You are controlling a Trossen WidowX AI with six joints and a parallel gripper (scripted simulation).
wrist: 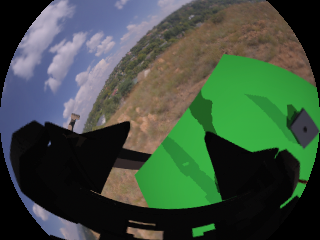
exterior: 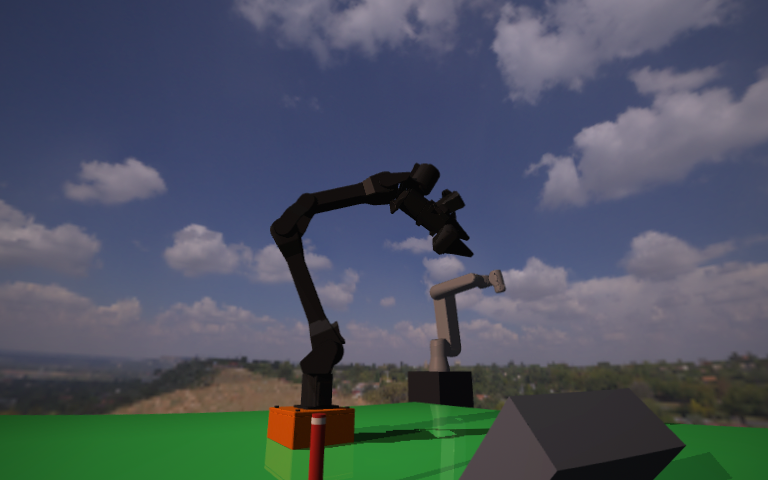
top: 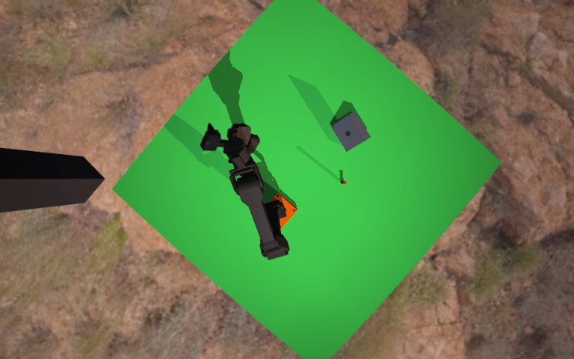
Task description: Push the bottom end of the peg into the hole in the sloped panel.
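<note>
The round red peg lies 170 mm ahead of my gripper tip, 460 mm to the right of it and 350 mm below it. Also, from my gripper tip: sloped dark grey panel: 350 mm ahead, 330 mm to the right, 360 mm below.
</note>
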